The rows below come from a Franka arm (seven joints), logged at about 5 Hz.
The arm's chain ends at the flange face. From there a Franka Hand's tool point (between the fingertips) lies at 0.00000 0.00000 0.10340 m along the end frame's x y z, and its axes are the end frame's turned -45 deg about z.
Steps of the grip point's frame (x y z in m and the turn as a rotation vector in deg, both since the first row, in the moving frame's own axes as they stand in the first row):
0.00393, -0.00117, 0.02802, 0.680, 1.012, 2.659
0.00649, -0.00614, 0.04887, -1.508, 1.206, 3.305
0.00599, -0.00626, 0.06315, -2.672, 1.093, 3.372
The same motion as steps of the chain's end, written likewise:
0.00148, -0.00146, 0.02804, 1.196, 0.235, 2.659
-0.00320, -0.00942, 0.04893, -0.214, 1.919, 3.305
-0.00493, -0.01082, 0.06328, -1.117, 2.662, 3.372

